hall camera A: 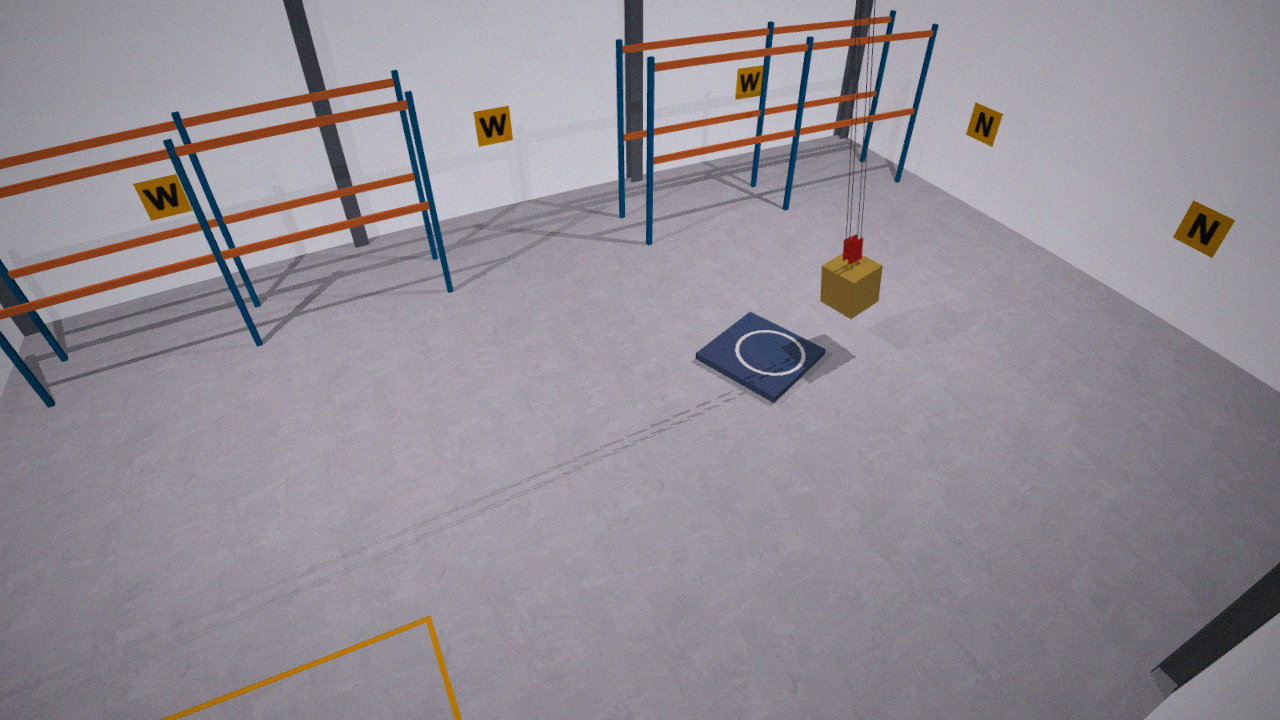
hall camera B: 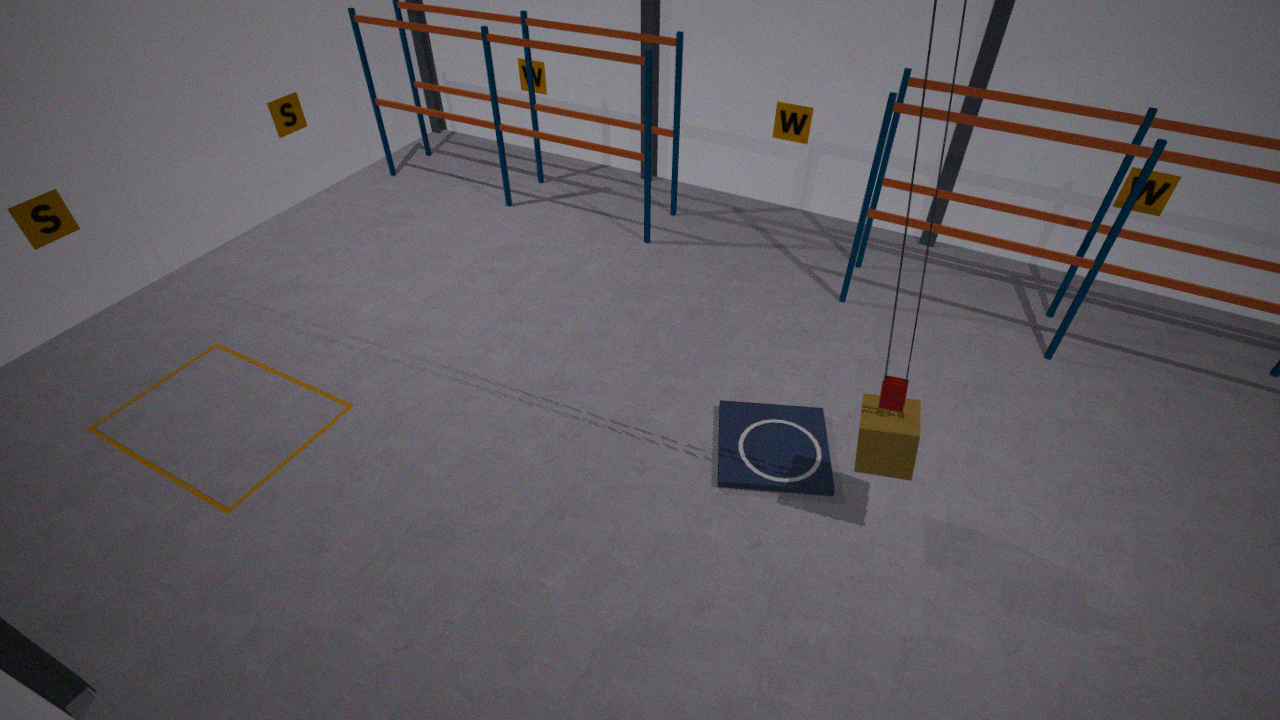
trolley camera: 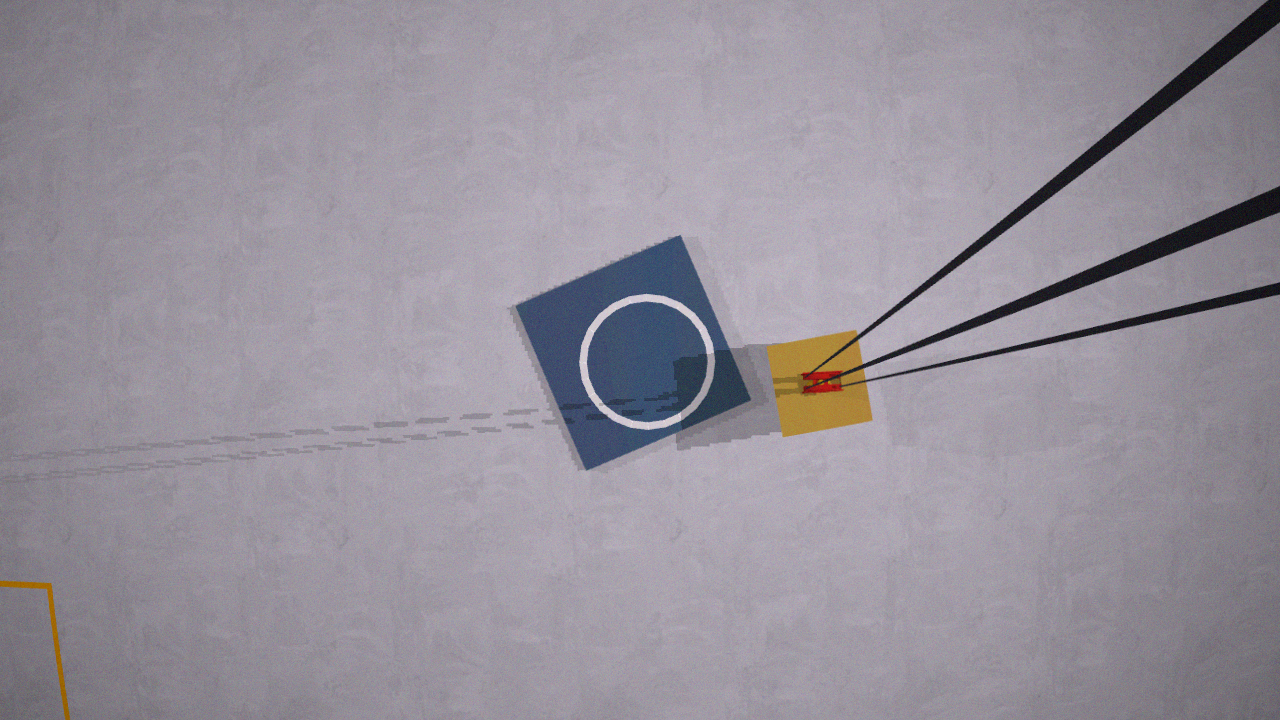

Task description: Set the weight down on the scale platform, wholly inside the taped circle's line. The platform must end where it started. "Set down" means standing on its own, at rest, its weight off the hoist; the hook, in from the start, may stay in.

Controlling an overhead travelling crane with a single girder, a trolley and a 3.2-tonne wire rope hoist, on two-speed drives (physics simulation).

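Note:
The weight, a yellow block (hall camera A: 850, 293) (hall camera B: 886, 447) (trolley camera: 843, 410), hangs upright in the air from the red hook block (hall camera A: 853, 248) (hall camera B: 893, 394) (trolley camera: 821, 382) on its ropes. The hook is shut on the weight; its tip is too small to see. The blue scale platform (hall camera A: 720, 351) (hall camera B: 729, 420) (trolley camera: 559, 331) lies flat on the floor with a white taped circle (hall camera A: 736, 351) (hall camera B: 741, 447) (trolley camera: 583, 361) on top. In the trolley view the weight is right of the platform, outside the circle, with a narrow gap. Its shadow falls across the platform's right corner and part of the circle.
One blue and orange rack (hall camera A: 649, 152) (hall camera B: 1079, 300) and another rack (hall camera A: 213, 241) (hall camera B: 648, 152) stand along the W wall, away from the weight. A yellow outline (hall camera A: 304, 665) (hall camera B: 284, 375) (trolley camera: 57, 644) is marked on the floor, well away from the platform.

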